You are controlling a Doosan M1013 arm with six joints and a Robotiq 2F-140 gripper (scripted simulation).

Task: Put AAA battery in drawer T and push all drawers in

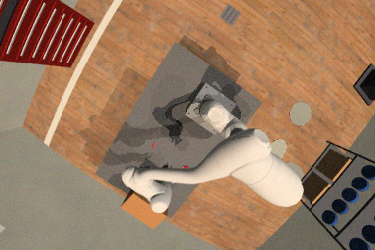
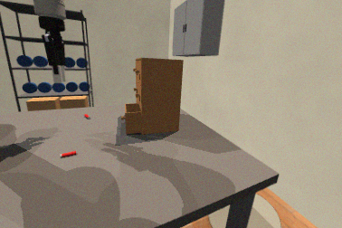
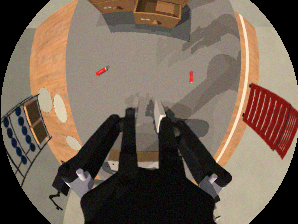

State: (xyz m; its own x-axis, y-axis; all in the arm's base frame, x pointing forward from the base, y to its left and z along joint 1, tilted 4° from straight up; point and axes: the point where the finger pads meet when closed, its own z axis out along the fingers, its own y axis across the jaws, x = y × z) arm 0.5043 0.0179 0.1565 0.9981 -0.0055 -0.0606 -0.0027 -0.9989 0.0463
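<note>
Right now my hand is 25 cm above the red AAA battery, 17 cm to the left of it and 6 cm short of it. Round my hand: drawer: 33 cm ahead, 23 cm below.
</note>
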